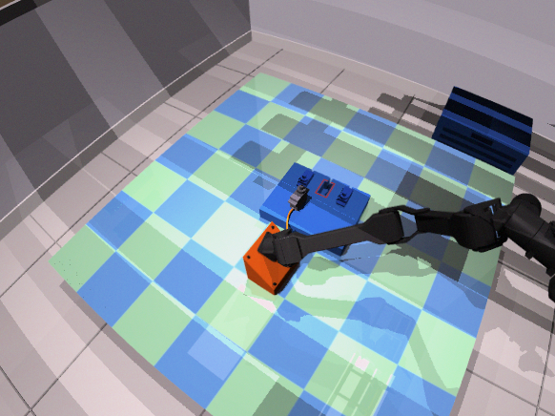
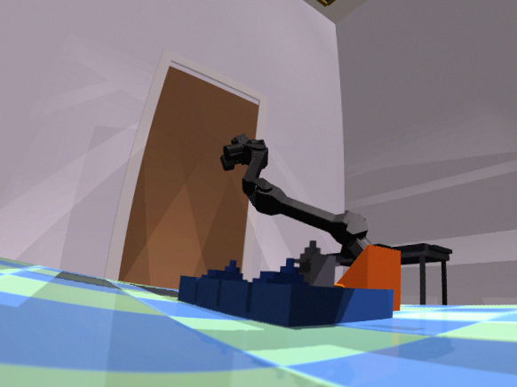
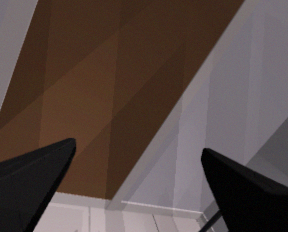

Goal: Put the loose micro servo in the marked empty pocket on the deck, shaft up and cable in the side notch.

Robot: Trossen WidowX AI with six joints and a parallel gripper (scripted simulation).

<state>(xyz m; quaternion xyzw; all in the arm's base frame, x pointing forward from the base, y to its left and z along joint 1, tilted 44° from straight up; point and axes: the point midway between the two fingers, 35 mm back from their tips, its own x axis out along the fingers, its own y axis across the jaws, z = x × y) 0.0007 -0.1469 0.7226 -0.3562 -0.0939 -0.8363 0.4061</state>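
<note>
Right now the blue deck is 280 mm ahead of my gripper tip, 590 mm to the left of it and 510 mm below it.
</note>
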